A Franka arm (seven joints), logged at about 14 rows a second.
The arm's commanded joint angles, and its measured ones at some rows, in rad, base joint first. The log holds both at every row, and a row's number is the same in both.
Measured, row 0:
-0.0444 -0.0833 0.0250 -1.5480 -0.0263 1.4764 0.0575
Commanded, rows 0 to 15:
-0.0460 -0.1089 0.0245 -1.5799 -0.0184 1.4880 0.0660
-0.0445 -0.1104 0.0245 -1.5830 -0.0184 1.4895 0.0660
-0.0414 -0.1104 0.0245 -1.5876 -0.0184 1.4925 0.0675
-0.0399 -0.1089 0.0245 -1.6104 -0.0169 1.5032 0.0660
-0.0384 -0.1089 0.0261 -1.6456 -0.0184 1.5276 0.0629
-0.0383 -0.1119 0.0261 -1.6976 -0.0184 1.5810 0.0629
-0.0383 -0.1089 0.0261 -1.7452 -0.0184 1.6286 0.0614
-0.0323 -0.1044 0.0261 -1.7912 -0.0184 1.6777 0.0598
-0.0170 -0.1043 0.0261 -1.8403 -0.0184 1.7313 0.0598
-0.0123 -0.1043 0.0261 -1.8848 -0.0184 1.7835 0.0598
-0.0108 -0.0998 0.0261 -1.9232 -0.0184 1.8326 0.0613
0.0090 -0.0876 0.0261 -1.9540 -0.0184 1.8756 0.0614
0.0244 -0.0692 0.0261 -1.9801 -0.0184 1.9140 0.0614
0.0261 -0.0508 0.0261 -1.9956 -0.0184 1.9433 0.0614
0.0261 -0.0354 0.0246 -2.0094 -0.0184 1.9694 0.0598
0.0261 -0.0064 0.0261 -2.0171 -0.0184 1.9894 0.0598
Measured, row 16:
0.0199 -0.0297 0.0323 -1.9846 -0.0259 1.9362 0.0573
